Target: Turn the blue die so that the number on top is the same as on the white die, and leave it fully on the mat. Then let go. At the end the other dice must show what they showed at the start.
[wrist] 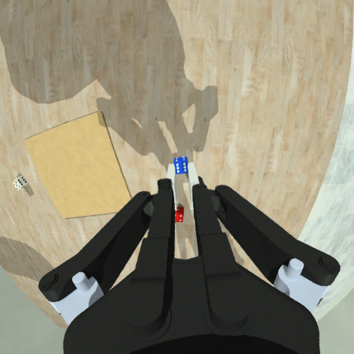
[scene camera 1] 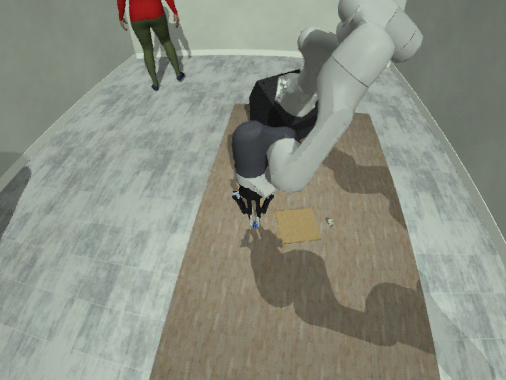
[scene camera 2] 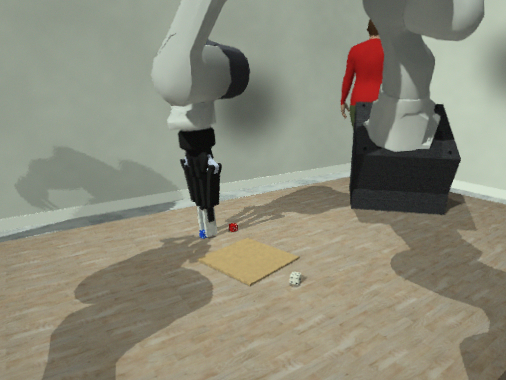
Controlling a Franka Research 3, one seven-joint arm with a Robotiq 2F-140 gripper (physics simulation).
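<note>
My gripper point(scene camera 1: 255, 222) point(scene camera 2: 207, 233) point(wrist: 181, 173) points down and is shut on the blue die point(scene camera 1: 255, 225) point(scene camera 2: 202, 234) point(wrist: 180, 165), which sits between the fingertips at or near floor level, off the mat. The blue die shows white pips in two rows to the wrist camera. The tan mat point(scene camera 1: 298, 226) point(scene camera 2: 249, 260) point(wrist: 80, 167) lies flat beside it. The white die point(scene camera 1: 330, 222) point(scene camera 2: 295, 279) point(wrist: 20, 182) stands beyond the mat's far side from the gripper; its top number is too small to read surely.
A red die point(scene camera 2: 233, 227) point(wrist: 179, 214) stands on the floor near the gripper, partly hidden by a finger in the wrist view and hidden in scene camera 1. The black robot base point(scene camera 1: 265, 102) point(scene camera 2: 400, 180) stands farther back. A person in red point(scene camera 1: 146, 10) point(scene camera 2: 366, 67) stands behind.
</note>
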